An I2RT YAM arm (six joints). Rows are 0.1 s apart.
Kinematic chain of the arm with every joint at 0, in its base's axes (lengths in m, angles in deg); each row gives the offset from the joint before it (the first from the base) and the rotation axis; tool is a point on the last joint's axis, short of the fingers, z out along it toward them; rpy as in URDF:
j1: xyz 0 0 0.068 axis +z
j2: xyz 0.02 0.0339 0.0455 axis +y
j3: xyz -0.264 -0.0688 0 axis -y
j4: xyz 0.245 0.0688 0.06 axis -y
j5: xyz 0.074 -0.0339 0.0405 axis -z
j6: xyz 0.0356 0 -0.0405 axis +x
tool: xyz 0 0 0 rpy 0 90 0
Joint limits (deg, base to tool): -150..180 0..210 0..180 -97..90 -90..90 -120..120
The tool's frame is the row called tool.
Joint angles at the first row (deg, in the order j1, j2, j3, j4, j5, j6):
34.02 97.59 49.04 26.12 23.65 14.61
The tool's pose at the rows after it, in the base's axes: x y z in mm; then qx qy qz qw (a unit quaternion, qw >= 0):
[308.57 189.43 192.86 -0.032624 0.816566 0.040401 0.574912]
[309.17 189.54 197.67 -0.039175 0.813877 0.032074 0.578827]
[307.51 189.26 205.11 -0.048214 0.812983 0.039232 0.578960]
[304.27 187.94 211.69 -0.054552 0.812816 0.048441 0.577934]
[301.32 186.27 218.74 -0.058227 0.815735 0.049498 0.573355]
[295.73 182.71 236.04 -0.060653 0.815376 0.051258 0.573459]
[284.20 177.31 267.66 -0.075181 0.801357 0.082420 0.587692]
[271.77 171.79 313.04 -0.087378 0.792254 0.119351 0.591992]
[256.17 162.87 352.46 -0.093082 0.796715 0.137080 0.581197]
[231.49 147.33 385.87 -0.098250 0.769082 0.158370 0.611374]
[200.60 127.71 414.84 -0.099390 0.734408 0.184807 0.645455]
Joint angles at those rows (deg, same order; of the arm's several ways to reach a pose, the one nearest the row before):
34.01 97.70 49.50 26.28 25.97 11.73
34.01 97.24 50.05 25.72 26.41 10.34
34.01 95.91 50.41 24.34 25.17 9.83
34.01 94.32 50.35 23.00 23.89 9.78
34.01 92.71 50.75 20.37 23.44 9.80
34.01 89.45 51.76 16.20 23.12 9.65
34.01 83.85 52.90 12.65 19.71 8.99
34.01 78.39 58.11 3.95 15.70 9.64
34.01 74.17 64.28 -7.26 13.48 10.72
34.01 67.89 65.63 -9.67 11.96 9.75
34.01 60.68 65.91 -10.97 10.28 9.30

